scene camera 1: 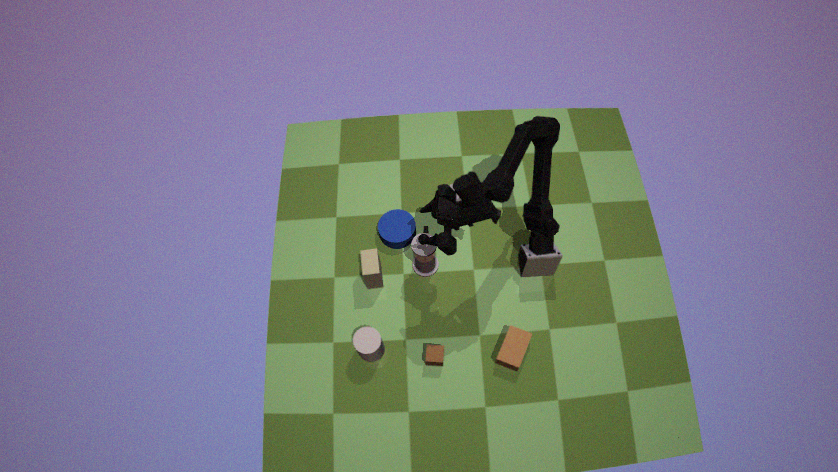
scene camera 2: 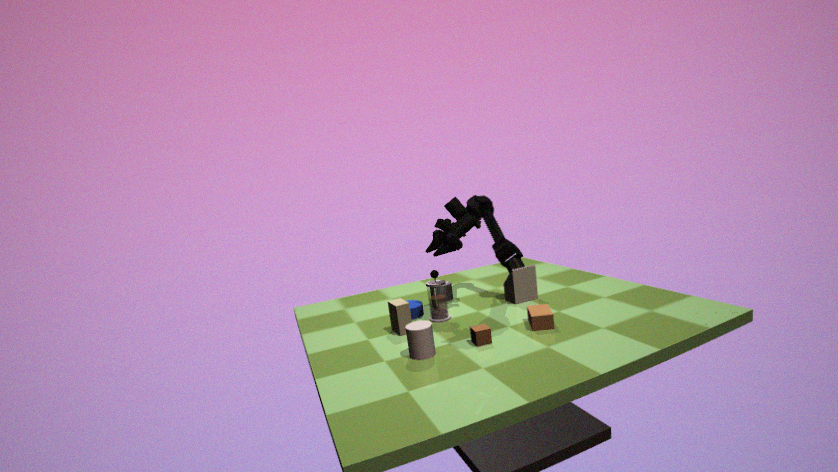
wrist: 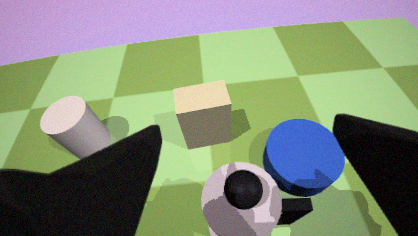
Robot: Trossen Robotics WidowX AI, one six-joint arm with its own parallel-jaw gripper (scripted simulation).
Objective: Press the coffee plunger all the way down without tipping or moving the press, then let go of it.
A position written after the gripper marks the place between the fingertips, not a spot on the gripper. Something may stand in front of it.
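Note:
A coffee press [scene camera 1: 425, 263] [scene camera 2: 436, 289] stands in the robot's scene. A blue disc [scene camera 1: 397, 228] is there too, and the wrist view also shows the disc [wrist: 303, 157]. An orange block [scene camera 1: 516, 342] is likewise visible. The gripper [scene camera 1: 419, 226] [scene camera 2: 429, 253] [wrist: 247, 128] is open and holds nothing.

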